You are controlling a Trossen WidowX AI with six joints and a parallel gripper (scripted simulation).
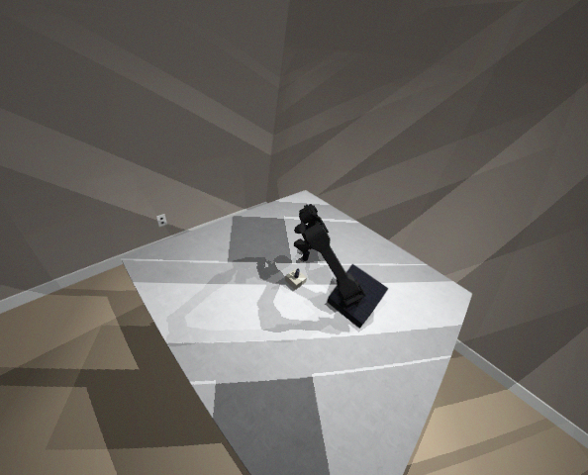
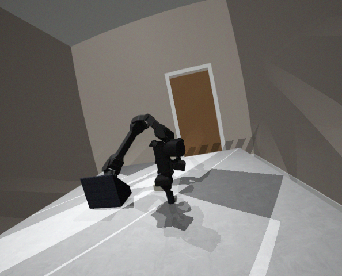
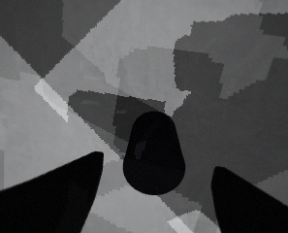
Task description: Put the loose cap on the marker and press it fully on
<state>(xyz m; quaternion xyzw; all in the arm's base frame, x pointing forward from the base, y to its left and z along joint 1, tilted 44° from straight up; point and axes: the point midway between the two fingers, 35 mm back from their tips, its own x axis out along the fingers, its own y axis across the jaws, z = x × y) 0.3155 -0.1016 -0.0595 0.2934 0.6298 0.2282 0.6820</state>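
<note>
The dark cap lies 3 cm below my gripper tip. From my gripper tip the other things lie so: holder block: 5 cm behind, 16 cm to the left, 3 cm below.
</note>
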